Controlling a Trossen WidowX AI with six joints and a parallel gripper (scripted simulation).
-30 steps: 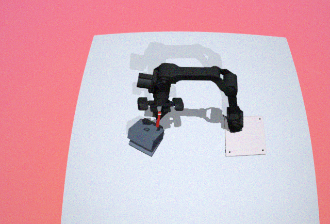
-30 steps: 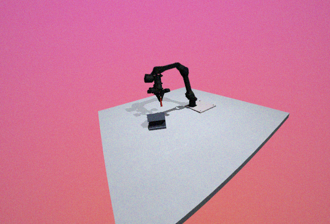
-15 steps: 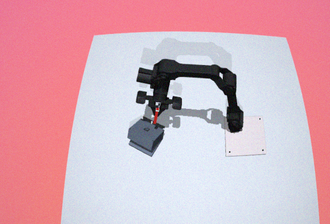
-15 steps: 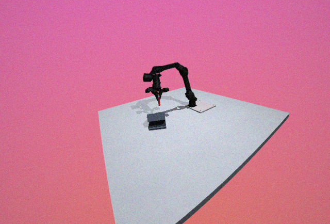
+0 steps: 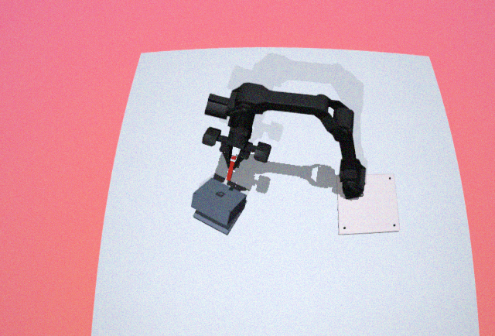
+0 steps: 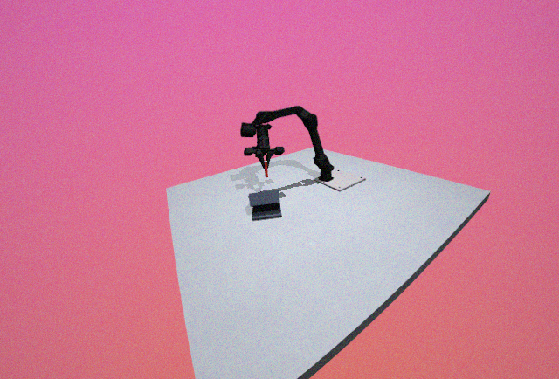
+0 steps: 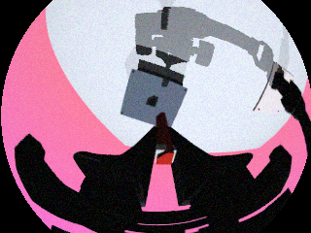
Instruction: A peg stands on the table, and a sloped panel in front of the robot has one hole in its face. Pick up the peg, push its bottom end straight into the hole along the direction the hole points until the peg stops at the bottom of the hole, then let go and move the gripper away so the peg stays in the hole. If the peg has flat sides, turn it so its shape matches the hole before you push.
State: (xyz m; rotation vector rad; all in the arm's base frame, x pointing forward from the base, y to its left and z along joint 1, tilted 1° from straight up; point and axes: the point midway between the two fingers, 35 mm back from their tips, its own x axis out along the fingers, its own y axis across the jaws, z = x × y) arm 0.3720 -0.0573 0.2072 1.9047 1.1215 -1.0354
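Right now the sloped panel is 12 cm below my gripper tip, 6 cm ahead of it and 4 cm to the left of it. The rest, counted from my gripper tip: peg: 2 cm above, 1 cm behind.
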